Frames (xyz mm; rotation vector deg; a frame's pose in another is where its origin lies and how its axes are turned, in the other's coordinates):
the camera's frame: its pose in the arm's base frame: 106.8 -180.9 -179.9 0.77 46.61 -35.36
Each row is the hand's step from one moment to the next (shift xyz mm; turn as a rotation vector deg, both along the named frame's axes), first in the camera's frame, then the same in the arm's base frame.
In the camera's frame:
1: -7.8 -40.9 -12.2 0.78 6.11 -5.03
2: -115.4 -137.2 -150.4 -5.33 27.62 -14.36
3: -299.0 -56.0 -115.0 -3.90 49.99 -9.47
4: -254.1 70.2 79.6 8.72 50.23 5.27
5: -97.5 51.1 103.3 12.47 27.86 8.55
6: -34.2 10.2 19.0 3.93 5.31 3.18
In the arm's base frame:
1: -33.6 -26.8 5.8 0.19 5.86 -5.37
2: -233.3 -18.1 4.0 1.89 28.98 -12.41
3: -263.0 134.1 136.4 17.58 45.54 -14.87
4: -42.5 168.4 213.7 34.25 35.74 -13.27
5: 45.4 67.0 127.4 26.79 14.57 -8.65
6: 0.3 21.3 34.4 6.96 1.61 -1.63

